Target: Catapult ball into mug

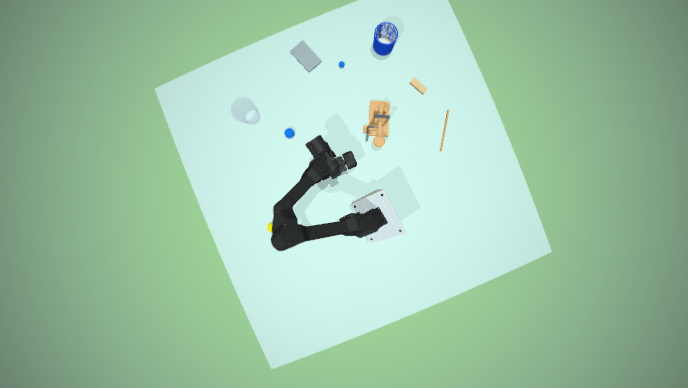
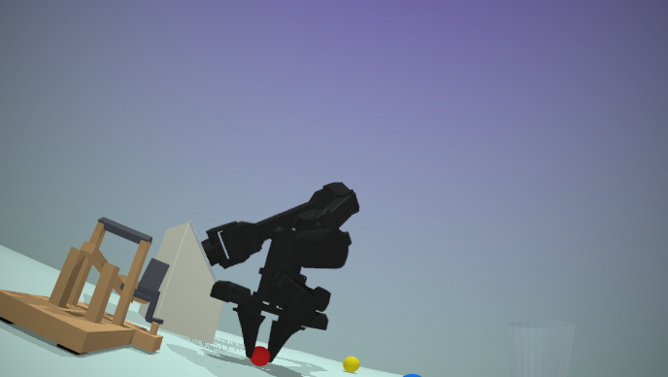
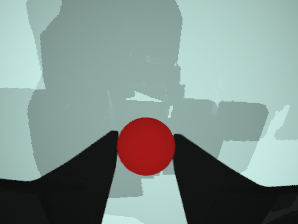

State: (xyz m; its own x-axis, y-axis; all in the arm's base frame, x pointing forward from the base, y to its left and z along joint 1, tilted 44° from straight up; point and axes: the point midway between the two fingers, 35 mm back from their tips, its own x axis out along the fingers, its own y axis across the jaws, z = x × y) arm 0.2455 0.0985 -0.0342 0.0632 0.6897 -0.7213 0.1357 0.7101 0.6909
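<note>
My gripper tip is 23 cm to the left of the catapult, 6 cm short of it and 4 cm below it. Round my gripper tip: larger blue ball (21 cm ahead, 7 cm to the left, 1 cm above); red ball (1 cm above); yellow ball (33 cm to the left, 8 cm behind, 1 cm above).
</note>
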